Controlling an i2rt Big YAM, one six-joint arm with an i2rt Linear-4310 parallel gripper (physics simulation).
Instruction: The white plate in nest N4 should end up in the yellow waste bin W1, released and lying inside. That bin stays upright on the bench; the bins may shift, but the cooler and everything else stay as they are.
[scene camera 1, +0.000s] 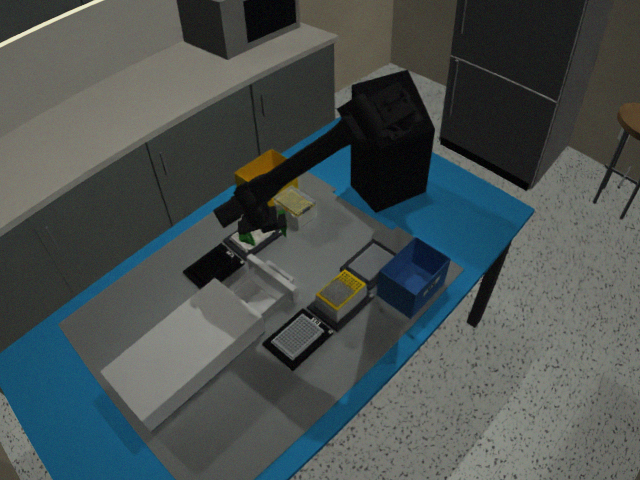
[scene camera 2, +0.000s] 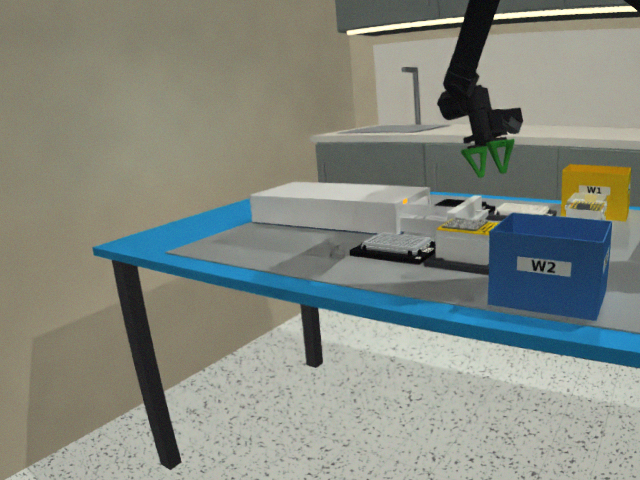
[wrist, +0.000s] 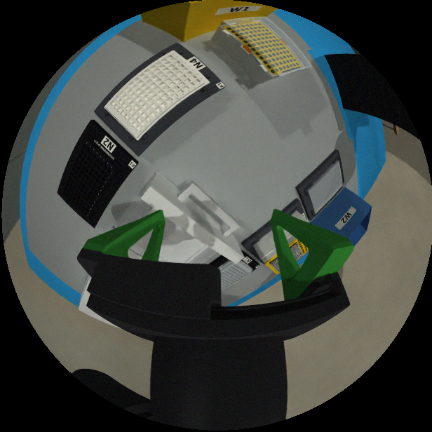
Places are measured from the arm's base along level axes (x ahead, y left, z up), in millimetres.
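Pixels of known places: gripper, fingertip midpoint: (scene camera 1: 270, 240) (scene camera 2: 492, 175).
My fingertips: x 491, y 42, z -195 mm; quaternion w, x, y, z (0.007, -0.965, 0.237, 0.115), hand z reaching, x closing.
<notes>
For each thing: its middle in the pictures, then the offset to it from my fingertips. "*": a spot on its surface instead.
- white plate at the middle of its body: (scene camera 2: 522, 210) (scene camera 1: 252, 234) dx -10, dy -149, dz -112 mm
- yellow waste bin W1 at the middle of its body: (scene camera 2: 596, 191) (scene camera 1: 266, 181) dx -166, dy -304, dz -71 mm
- lidless-looking box with a yellow rack, surface spot: (scene camera 1: 294, 201) * dx -181, dy -149, dz -62 mm
- Black nest N2 at a spot on its surface: (scene camera 1: 212, 266) * dx +164, dy -103, dz -105 mm
- blue bin W2 at the middle of its body: (scene camera 2: 551, 262) (scene camera 1: 413, 277) dx -286, dy +320, dz -71 mm
The white plate (scene camera 1: 258, 240) (scene camera 2: 522, 208) (wrist: 155, 92) lies flat in the dark nest N4 (wrist: 142, 146). The yellow waste bin W1 (scene camera 1: 242, 178) (scene camera 2: 594, 178) (wrist: 185, 17) stands upright at the back of the bench, beyond N4; its interior does not show in the wrist view. My gripper (scene camera 1: 265, 235) (scene camera 2: 491, 173) (wrist: 217, 215) is open with nothing between its green fingers. It hangs well above the bench. In the wrist view the plate lies beyond the fingertips, towards the upper left. In scene camera 1 the gripper partly covers the plate.
A lidless-looking box with a yellow rack (scene camera 1: 294, 201) (wrist: 265, 45) stands beside W1. Black nest N2 (scene camera 1: 212, 266) (wrist: 95, 175) adjoins N4. A long white box (scene camera 1: 175, 351) (scene camera 2: 320, 206) has its drawer pulled out. The blue bin W2 (scene camera 1: 403, 284) (scene camera 2: 547, 289) stands near the front edge.
</notes>
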